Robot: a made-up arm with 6 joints. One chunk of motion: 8 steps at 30 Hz.
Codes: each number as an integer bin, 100 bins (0 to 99) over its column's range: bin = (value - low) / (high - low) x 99, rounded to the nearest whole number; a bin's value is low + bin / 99 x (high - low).
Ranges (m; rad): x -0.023..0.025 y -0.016..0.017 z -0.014..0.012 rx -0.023..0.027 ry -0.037..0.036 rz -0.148..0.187
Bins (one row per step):
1: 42 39 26 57 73 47
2: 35 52 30 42 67 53
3: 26 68 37 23 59 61
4: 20 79 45 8 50 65
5: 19 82 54 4 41 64
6: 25 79 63 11 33 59
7: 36 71 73 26 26 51
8: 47 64 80 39 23 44
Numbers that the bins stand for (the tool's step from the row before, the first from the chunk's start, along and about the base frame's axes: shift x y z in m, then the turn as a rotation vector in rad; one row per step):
1: -0.00264 -0.00300 -0.00717 0.00579 0.01683 0.01104
2: -0.00603 0.00133 -0.00612 -0.00179 0.01240 0.03134
3: -0.01039 0.00667 -0.00428 -0.01138 0.00651 0.05841
4: -0.01330 0.01033 -0.00218 -0.01896 -0.00013 0.07195
5: -0.01379 0.01133 0.00018 -0.02098 -0.00677 0.06857
6: -0.01088 0.01033 0.00255 -0.01744 -0.01267 0.05165
7: -0.00555 0.00767 0.00517 -0.00987 -0.01783 0.02458
8: -0.00021 0.00533 0.00701 -0.00330 -0.02004 0.00089

